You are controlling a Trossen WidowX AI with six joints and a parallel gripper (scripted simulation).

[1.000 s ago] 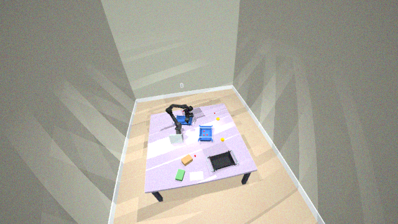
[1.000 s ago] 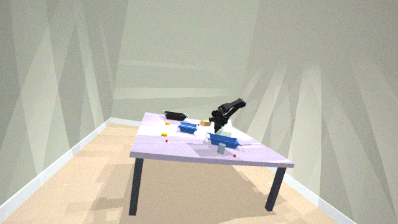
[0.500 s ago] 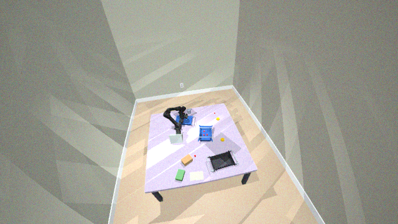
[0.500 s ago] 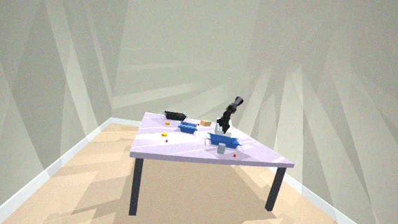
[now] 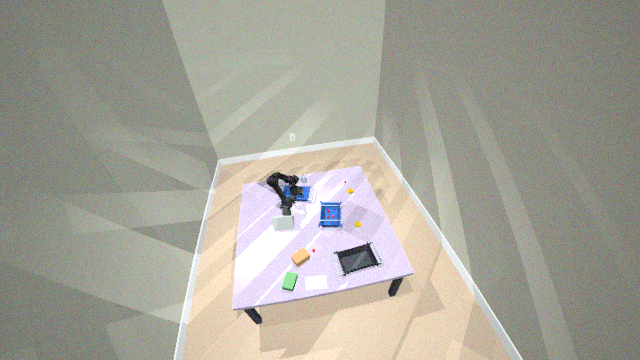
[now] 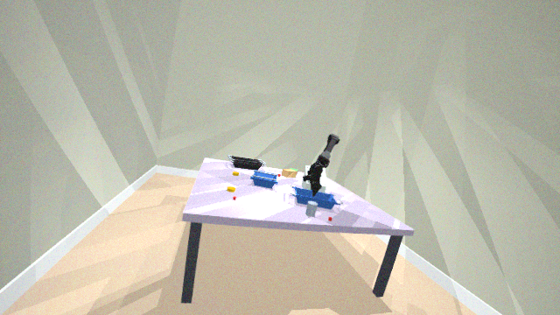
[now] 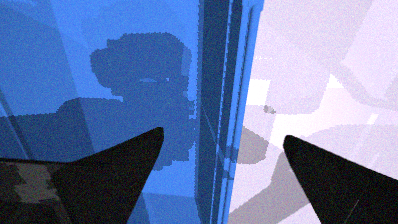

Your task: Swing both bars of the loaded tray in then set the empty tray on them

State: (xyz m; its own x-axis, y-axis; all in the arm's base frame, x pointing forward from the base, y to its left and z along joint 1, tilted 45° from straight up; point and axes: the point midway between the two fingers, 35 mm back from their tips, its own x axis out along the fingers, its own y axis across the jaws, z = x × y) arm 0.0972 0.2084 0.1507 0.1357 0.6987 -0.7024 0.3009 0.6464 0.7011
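Right now my gripper tip is 80 mm to the right of the blue tray, 20 mm short of it and 10 mm below it. Also, from my gripper tip: orange block: 610 mm to the right, 40 mm behind, 10 mm below; green block: 780 mm to the right, 150 mm behind, 20 mm below; grey cylinder: 270 mm to the left, 130 mm ahead.
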